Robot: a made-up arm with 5 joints.
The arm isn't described. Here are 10 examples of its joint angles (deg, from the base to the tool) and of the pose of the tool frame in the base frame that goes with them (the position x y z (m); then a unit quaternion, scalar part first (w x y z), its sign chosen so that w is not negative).
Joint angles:
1: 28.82 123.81 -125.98 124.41 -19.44
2: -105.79 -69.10 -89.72 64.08 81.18
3: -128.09 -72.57 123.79 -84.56 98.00
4: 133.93 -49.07 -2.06 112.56 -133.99
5: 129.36 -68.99 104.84 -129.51 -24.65
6: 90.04 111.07 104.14 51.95 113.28
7: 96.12 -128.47 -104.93 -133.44 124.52
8: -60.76 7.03 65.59 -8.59 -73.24
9: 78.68 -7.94 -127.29 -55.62 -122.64
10: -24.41 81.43 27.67 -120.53 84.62
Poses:
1: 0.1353 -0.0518 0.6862 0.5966 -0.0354 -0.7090 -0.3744
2: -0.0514 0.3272 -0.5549 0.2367 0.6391 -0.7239 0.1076
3: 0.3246 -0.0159 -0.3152 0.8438 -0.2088 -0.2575 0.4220
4: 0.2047 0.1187 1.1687 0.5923 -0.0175 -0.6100 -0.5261
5: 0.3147 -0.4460 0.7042 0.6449 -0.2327 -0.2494 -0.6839
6: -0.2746 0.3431 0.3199 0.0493 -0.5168 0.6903 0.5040
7: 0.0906 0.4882 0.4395 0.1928 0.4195 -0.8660 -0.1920
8: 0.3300 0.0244 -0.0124 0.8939 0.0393 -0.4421 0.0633
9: 0.2888 0.0997 1.0666 0.8753 0.2483 -0.2193 0.3524
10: -0.0067 -0.0539 -0.1367 0.5682 0.0401 -0.7186 -0.3988
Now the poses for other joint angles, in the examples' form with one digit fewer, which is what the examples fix.
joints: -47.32 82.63 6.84 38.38 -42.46
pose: 0.177 -0.024 -0.551 0.489 -0.597 -0.076 0.631
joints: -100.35 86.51 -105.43 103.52 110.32
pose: -0.259 -0.129 -0.007 0.773 0.170 -0.157 0.591
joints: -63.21 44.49 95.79 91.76 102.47
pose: 0.192 -0.019 -0.121 0.643 0.071 0.333 -0.686
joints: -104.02 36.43 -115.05 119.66 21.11
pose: -0.310 -0.087 -0.505 0.611 0.072 0.192 0.765
